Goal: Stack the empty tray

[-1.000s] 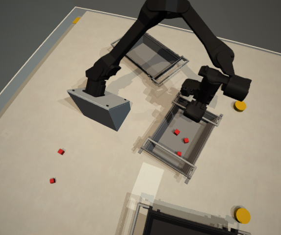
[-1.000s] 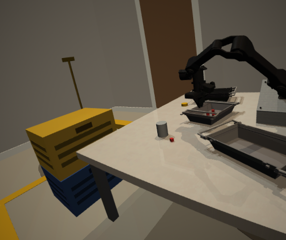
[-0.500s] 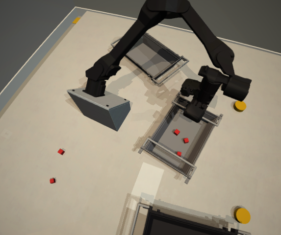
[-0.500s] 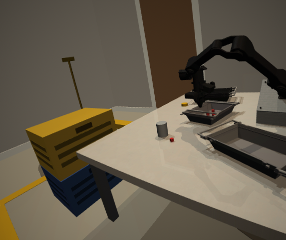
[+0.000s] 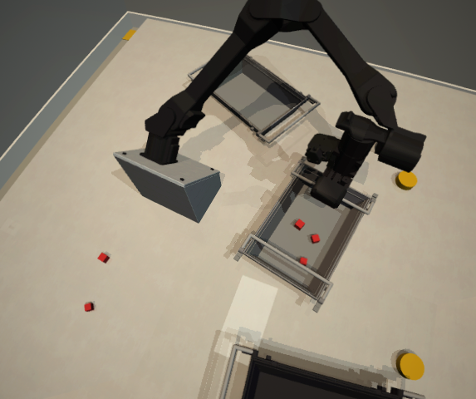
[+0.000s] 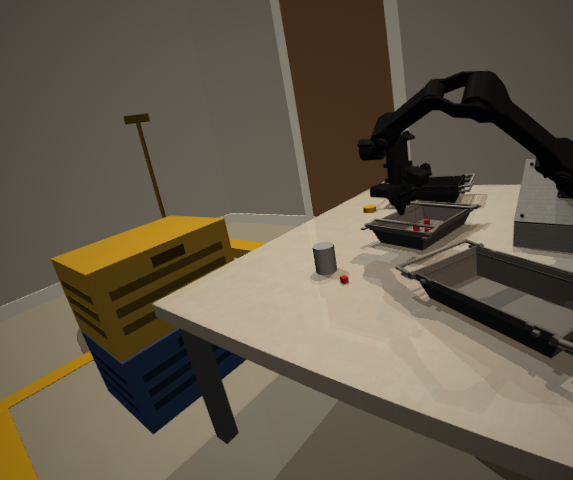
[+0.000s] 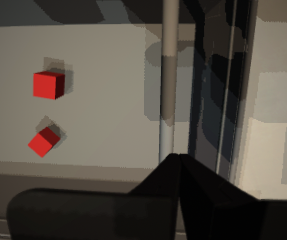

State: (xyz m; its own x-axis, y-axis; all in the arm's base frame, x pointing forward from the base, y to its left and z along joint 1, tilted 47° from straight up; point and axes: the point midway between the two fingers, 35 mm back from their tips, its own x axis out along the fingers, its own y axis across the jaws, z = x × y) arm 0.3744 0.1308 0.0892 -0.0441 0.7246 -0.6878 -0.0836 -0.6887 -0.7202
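My gripper tip is 330 mm past the empty tray, 210 mm to the right of it and 40 mm above it. The rest, counted from my gripper tip: red block: 270 mm to the left, 80 mm below.
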